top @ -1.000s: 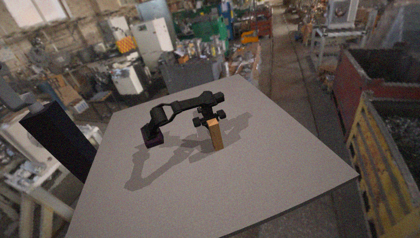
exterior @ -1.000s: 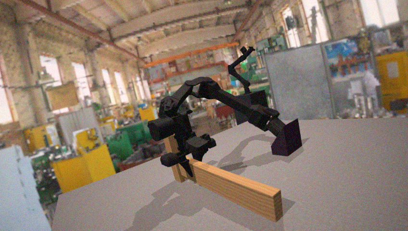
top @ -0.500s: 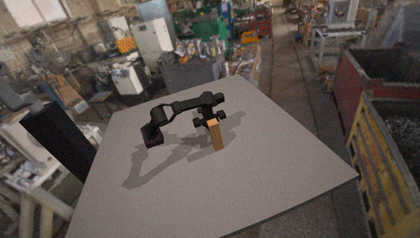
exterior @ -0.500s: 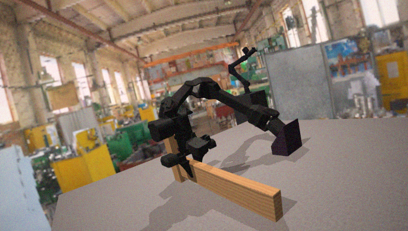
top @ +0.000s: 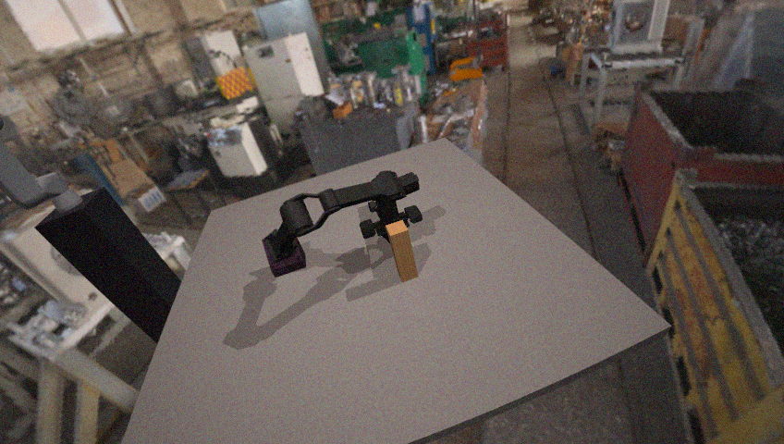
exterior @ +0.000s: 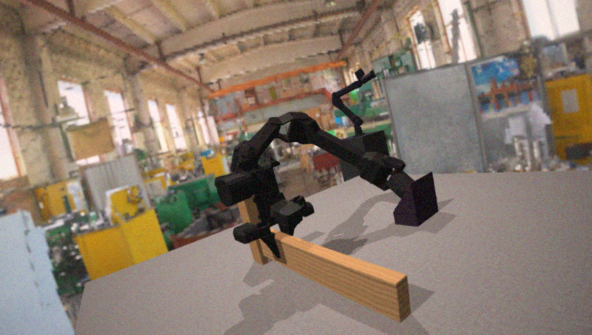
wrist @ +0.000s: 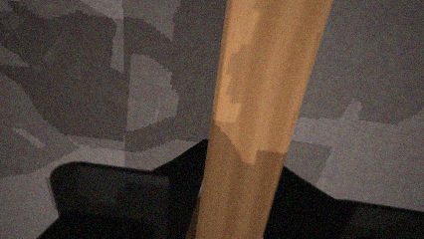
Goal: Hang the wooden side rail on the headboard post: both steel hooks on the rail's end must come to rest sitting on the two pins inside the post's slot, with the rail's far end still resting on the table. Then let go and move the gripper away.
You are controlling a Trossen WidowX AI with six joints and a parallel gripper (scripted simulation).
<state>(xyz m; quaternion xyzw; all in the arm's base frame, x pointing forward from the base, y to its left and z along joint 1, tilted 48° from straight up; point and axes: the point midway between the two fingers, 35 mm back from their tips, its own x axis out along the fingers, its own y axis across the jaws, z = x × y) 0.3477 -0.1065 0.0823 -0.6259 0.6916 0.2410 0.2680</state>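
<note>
Right now the wooden headboard post is 11 cm to the right of my gripper tip, 5 cm above it and 1 cm behind it.
</note>
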